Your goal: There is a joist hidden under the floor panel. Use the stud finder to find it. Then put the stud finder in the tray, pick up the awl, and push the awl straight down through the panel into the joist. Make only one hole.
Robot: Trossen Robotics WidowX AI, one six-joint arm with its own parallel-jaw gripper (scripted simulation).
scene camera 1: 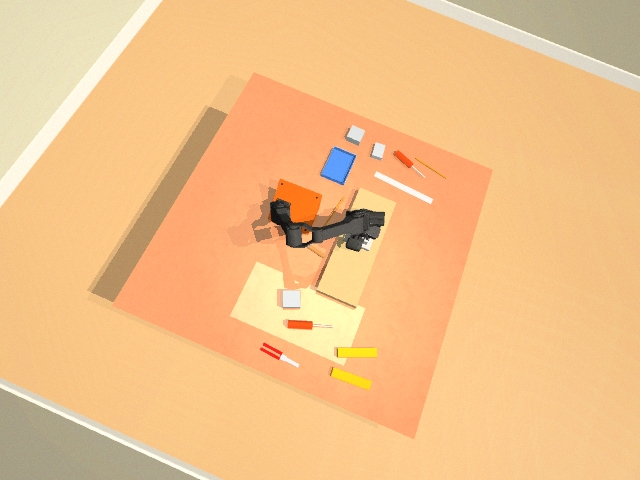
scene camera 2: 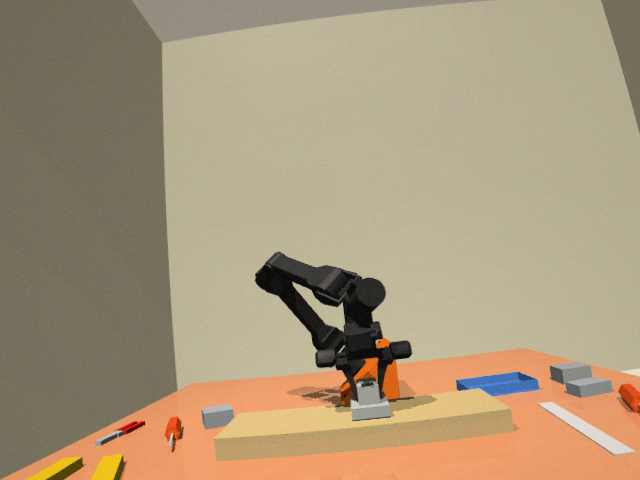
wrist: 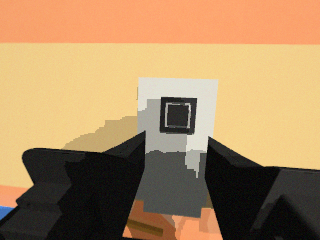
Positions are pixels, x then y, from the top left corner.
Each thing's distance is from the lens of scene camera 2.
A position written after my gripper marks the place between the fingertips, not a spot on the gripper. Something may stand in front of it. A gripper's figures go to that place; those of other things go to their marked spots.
my gripper [scene camera 2: 368,399]: 86 cm
grey stud finder [scene camera 2: 369,406]: 81 cm
blue tray [scene camera 2: 508,383]: 109 cm
The marked spots on the blue tray and the grey stud finder are 40 cm apart.
